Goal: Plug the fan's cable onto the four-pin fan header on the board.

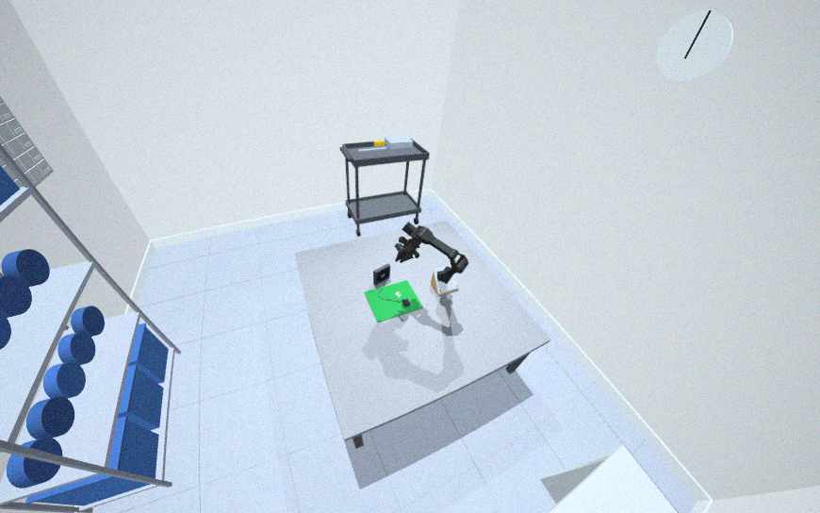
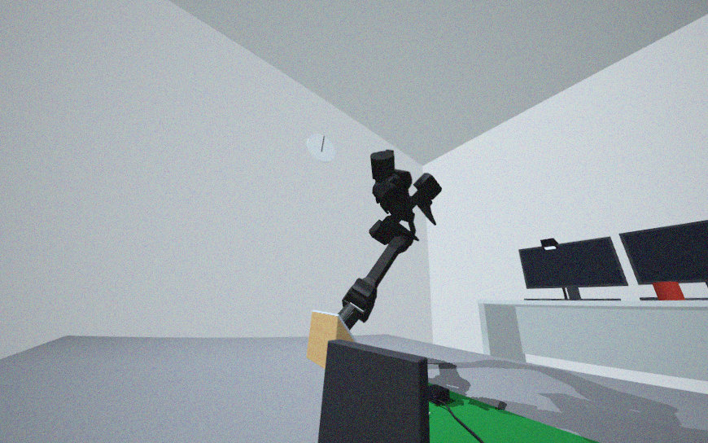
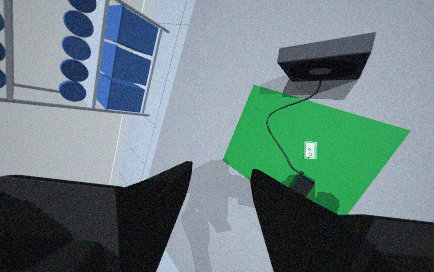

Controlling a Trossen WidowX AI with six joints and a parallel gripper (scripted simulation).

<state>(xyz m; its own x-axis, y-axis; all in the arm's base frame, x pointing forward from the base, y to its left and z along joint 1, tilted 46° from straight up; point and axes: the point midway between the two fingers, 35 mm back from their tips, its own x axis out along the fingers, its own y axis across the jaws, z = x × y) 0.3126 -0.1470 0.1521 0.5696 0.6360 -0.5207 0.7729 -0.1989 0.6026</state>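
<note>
The dark plug is 300 mm below my gripper tip, 70 mm to the left of it and 50 mm behind it. Also, from my gripper tip: black fan (250 mm below, 140 mm to the right, 40 mm ahead); then green board (320 mm below, 20 mm to the left, 20 mm ahead).
</note>
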